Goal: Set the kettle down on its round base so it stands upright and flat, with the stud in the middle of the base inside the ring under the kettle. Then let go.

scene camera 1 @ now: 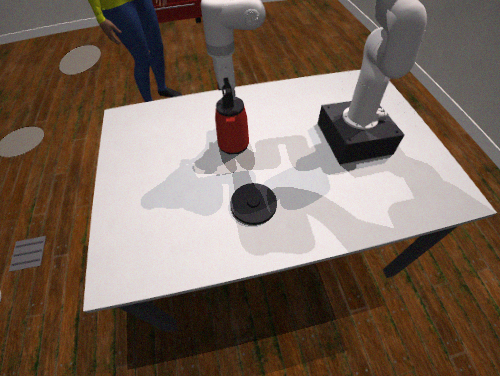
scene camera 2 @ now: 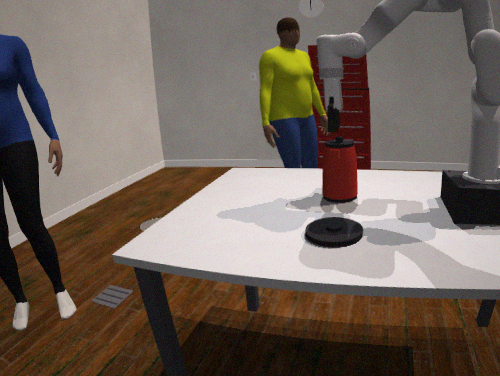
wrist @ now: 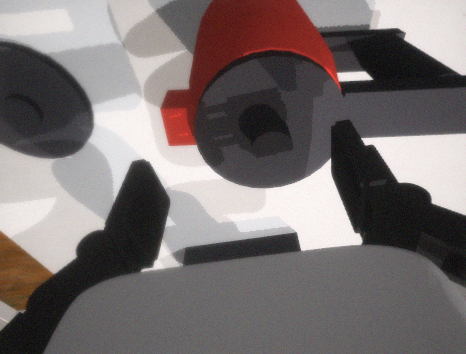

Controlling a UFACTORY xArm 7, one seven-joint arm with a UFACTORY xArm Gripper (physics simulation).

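The red kettle (scene camera 1: 232,134) (scene camera 2: 340,172) (wrist: 260,27) stands upright on the table, apart from the base. Its dark lid (wrist: 300,155) has a round knob (scene camera 2: 339,139) (wrist: 272,142), its red spout (wrist: 180,120) points towards the base, and its black handle (wrist: 400,112) is on the opposite side. The round black base (scene camera 1: 244,212) (scene camera 2: 318,237) (wrist: 65,120) lies flat on the table, nearer both scene cameras, with its stud (scene camera 1: 253,201) (scene camera 2: 334,227) (wrist: 21,111) uncovered. My gripper (scene camera 1: 227,89) (scene camera 2: 333,120) (wrist: 241,164) is open and empty, just above the lid. The ring under the kettle is hidden.
The white table (scene camera 1: 130,260) (scene camera 2: 200,250) carries the arm's black mounting block (scene camera 1: 360,137) (scene camera 2: 470,205) to the right of the kettle. A person in a yellow top (scene camera 2: 289,85) and a red tool cabinet (scene camera 2: 357,110) are beyond the table. Arm shadows fall across the tabletop.
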